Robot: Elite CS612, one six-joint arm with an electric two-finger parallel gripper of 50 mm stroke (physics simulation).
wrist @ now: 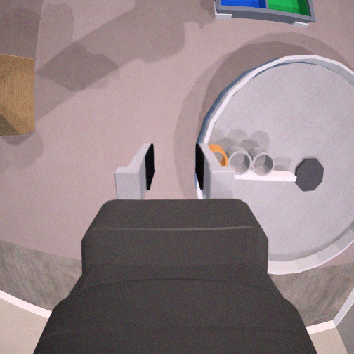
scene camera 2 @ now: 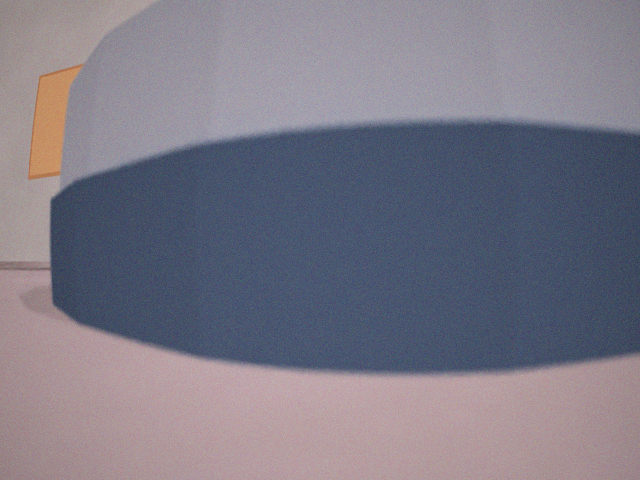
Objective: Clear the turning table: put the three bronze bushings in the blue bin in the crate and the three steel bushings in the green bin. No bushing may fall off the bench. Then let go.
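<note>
In the wrist view, my gripper point(wrist: 174, 157) is open and empty, above the bench at the left edge of the turning table point(wrist: 290, 267). A bronze bushing point(wrist: 218, 148) stands on the table near its left rim, partly hidden by my right finger. Two steel bushings point(wrist: 240, 152) point(wrist: 271, 162) stand close together to its right. At the top edge, part of the crate point(wrist: 265, 15) shows, with the blue bin point(wrist: 242, 3) on the left and the green bin point(wrist: 287, 6) on the right. Most of both bins is outside the view. Scene camera 2 shows neither bushings nor gripper.
A white bar point(wrist: 267, 176) runs beside the bushings to a dark hub point(wrist: 309, 174) on the turning table. A brown box point(wrist: 17, 95) is at the left. In scene camera 2, a large round grey and dark blue body point(scene camera 2: 336, 248) blocks much of the view.
</note>
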